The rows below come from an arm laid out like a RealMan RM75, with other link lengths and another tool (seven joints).
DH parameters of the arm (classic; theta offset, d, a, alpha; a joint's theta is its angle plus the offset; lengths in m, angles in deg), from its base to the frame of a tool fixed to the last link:
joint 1: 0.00 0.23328 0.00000 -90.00
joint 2: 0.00 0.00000 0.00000 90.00
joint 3: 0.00 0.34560 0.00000 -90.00
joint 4: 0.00 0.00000 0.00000 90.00
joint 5: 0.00 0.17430 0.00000 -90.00
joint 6: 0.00 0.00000 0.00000 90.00
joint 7: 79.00 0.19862 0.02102 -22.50
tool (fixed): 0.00 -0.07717 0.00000 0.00
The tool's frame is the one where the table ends.
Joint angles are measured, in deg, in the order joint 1, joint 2, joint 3, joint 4, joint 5, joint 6, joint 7. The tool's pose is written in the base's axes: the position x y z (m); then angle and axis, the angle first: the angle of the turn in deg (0 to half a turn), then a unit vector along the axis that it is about. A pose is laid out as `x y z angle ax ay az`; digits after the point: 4 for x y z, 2 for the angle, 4 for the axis.
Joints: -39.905 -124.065 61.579 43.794 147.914 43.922 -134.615
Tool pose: -0.2631 0.4414 -0.0811 171.76 -0.9412 0.1880 0.2805
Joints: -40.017 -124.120 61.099 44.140 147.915 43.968 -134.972
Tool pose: -0.2617 0.4429 -0.0793 171.19 -0.9427 0.1848 0.2777
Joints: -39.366 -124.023 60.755 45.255 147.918 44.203 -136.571
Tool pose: -0.2645 0.4430 -0.0737 170.12 -0.9470 0.1704 0.2725
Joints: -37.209 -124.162 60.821 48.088 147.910 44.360 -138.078
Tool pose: -0.2717 0.4380 -0.0656 168.31 -0.9502 0.1548 0.2704
